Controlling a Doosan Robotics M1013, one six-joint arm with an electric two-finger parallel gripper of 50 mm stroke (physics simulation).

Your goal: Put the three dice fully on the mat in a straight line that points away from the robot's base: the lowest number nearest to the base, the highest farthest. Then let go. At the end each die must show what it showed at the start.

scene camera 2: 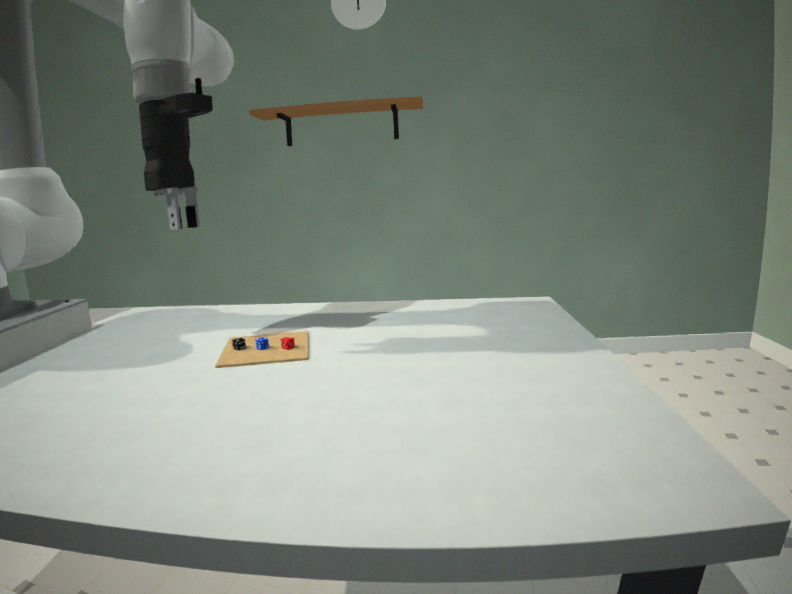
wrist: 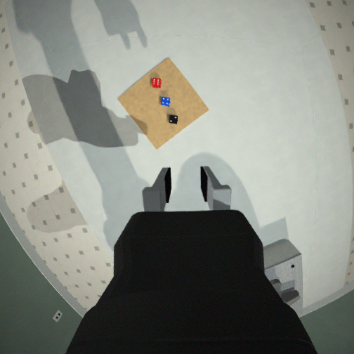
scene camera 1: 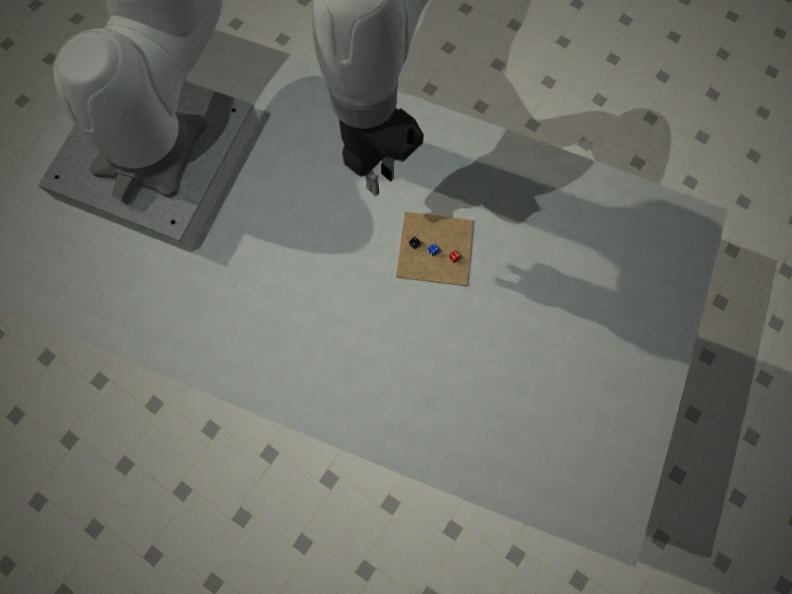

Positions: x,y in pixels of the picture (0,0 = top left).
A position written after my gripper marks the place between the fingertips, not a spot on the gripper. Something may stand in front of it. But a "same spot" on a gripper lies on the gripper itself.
Scene:
my gripper: scene camera 2; wrist 185,177; scene camera 1
tan mat: scene camera 2; wrist 142,101; scene camera 1
same spot on my gripper: (scene camera 1: 387,166) = (scene camera 2: 191,203)
same spot on tan mat: (scene camera 2: 229,357) = (scene camera 1: 406,262)

